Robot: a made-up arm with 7 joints.
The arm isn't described. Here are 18 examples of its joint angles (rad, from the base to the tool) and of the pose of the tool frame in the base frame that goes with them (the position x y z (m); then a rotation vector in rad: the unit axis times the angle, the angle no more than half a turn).
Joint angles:
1: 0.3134 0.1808 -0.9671 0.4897 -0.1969 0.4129 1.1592
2: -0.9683 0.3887 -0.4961 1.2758 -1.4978 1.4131 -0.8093
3: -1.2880 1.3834 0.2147 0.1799 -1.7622 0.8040 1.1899
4: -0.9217 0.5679 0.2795 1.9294 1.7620 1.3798 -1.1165
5: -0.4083 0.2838 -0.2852 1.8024 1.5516 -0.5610 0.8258
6: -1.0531 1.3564 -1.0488 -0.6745 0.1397 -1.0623 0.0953
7: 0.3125 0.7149 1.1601 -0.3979 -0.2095 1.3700 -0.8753
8: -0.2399 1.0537 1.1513 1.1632 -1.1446 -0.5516 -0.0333
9: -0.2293 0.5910 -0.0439 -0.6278 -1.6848 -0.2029 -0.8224
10: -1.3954 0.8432 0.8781 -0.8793 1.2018 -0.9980 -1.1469
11: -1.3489 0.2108 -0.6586 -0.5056 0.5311 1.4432 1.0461
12: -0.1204 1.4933 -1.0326 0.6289 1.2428 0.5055 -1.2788
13: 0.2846 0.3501 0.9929 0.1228 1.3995 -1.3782 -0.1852
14: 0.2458 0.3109 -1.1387 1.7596 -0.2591 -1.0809 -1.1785
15: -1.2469 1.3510 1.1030 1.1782 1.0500 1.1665 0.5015
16: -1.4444 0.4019 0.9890 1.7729 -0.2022 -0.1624 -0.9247
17: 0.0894 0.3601 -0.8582 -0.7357 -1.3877 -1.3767 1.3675
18: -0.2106 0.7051 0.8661 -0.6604 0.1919 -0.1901 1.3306
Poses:
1: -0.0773 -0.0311 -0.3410 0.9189 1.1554 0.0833
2: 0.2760 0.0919 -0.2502 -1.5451 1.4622 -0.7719
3: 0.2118 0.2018 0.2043 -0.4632 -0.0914 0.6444
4: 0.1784 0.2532 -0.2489 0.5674 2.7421 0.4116
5: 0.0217 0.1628 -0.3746 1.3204 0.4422 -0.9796
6: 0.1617 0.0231 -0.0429 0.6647 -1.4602 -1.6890
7: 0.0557 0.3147 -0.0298 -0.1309 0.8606 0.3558
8: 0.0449 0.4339 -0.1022 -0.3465 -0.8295 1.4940
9: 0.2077 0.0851 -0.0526 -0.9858 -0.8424 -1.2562
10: 0.0433 0.1101 0.1476 2.4753 -0.2468 1.3064
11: 0.2032 -0.0852 0.0718 0.5198 -0.7305 0.9851
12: 0.1014 0.3626 -0.1795 -1.5211 -2.1543 0.4498
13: 0.0321 0.2806 -0.1870 1.5956 0.2552 -0.7919
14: -0.1671 0.1814 -0.3178 -0.3639 1.4214 -1.8196
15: 0.1339 0.4131 0.0361 0.0984 1.1015 2.0101
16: 0.3799 0.1004 -0.1471 -0.9211 -0.1260 -0.5434
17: 0.1024 0.0044 -0.1240 -1.8341 0.6442 1.1627
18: 0.1390 0.1980 0.0555 0.3177 -1.6911 1.5404
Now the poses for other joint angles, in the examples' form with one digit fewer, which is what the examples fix.
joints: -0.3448 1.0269 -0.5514 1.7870 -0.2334 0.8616 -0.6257
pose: -0.015 0.397 -0.167 0.040 2.283 0.977
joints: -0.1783 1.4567 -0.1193 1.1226 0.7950 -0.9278 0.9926
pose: 0.125 0.402 -0.086 1.880 -0.181 0.000
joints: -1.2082 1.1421 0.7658 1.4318 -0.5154 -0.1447 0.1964
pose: 0.245 0.384 -0.020 -0.570 -0.358 1.159
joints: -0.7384 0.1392 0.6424 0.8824 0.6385 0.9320 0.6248
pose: 0.259 0.160 -0.273 0.690 1.305 0.948
